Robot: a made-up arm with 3 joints. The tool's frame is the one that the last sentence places.
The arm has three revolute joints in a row. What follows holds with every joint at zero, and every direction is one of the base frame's. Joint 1 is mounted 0.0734 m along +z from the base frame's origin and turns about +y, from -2.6 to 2.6 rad. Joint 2 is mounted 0.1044 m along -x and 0.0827 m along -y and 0.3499 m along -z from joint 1 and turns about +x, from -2.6 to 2.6 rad. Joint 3 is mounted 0.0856 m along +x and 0.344 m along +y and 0.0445 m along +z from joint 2 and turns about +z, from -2.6 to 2.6 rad. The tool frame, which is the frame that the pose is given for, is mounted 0.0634 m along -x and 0.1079 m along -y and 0.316 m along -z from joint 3; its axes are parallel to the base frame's.
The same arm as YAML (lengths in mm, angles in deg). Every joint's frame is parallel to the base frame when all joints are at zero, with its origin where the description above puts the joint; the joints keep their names.
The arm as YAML. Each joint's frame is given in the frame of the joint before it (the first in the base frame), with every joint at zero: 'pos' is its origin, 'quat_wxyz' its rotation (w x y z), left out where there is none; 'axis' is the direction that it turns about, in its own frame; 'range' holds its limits. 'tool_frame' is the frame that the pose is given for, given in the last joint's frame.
length_unit: mm
angle_unit: deg
joints:
  - joint: joint 1
    pos: [0.0, 0.0, 73.4]
    axis: [0.0, 1.0, 0.0]
    range: [-148.97, 148.97]
  - joint: joint 2
    pos: [-104.4, -82.7, -349.9]
    axis: [1.0, 0.0, 0.0]
    range: [-148.97, 148.97]
  - joint: joint 3
    pos: [85.6, 344.0, 44.5]
    axis: [0.0, 0.0, 1.0]
    range: [-148.97, 148.97]
tool_frame:
  pos: [-63.4, -107.9, -316.0]

